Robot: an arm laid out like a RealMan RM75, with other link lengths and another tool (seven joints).
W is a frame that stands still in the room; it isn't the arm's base.
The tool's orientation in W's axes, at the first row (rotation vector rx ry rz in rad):
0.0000, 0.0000, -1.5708
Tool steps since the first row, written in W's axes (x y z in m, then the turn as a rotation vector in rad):
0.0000, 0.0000, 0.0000, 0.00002, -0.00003, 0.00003
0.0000, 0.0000, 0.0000, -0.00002, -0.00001, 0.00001
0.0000, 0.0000, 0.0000, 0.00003, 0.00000, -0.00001
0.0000, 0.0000, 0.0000, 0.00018, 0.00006, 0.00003
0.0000, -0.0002, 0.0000, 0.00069, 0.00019, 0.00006
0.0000, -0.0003, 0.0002, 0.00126, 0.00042, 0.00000
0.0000, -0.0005, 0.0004, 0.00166, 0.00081, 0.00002
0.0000, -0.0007, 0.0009, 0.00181, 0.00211, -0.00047
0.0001, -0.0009, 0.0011, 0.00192, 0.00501, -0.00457
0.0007, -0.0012, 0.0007, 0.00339, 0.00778, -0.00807
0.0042, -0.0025, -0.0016, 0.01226, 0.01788, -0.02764
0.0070, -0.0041, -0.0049, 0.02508, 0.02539, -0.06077
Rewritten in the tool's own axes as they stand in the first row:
0.0000, 0.0000, 0.0000, 0.00003, 0.00002, 0.00003
0.0000, 0.0000, 0.0000, 0.00001, -0.00002, 0.00001
0.0000, 0.0000, 0.0000, 0.00000, 0.00003, -0.00001
0.0000, 0.0000, 0.0000, -0.00006, 0.00018, 0.00003
0.0002, 0.0000, 0.0000, -0.00019, 0.00069, 0.00006
0.0003, 0.0000, 0.0002, -0.00042, 0.00126, 0.00000
0.0005, 0.0000, 0.0004, -0.00081, 0.00166, 0.00002
0.0007, 0.0000, 0.0009, -0.00211, 0.00181, -0.00047
0.0009, 0.0001, 0.0011, -0.00501, 0.00192, -0.00457
0.0012, 0.0007, 0.0007, -0.00778, 0.00339, -0.00807
0.0025, 0.0042, -0.0016, -0.01788, 0.01226, -0.02764
0.0041, 0.0070, -0.0049, -0.02539, 0.02508, -0.06077

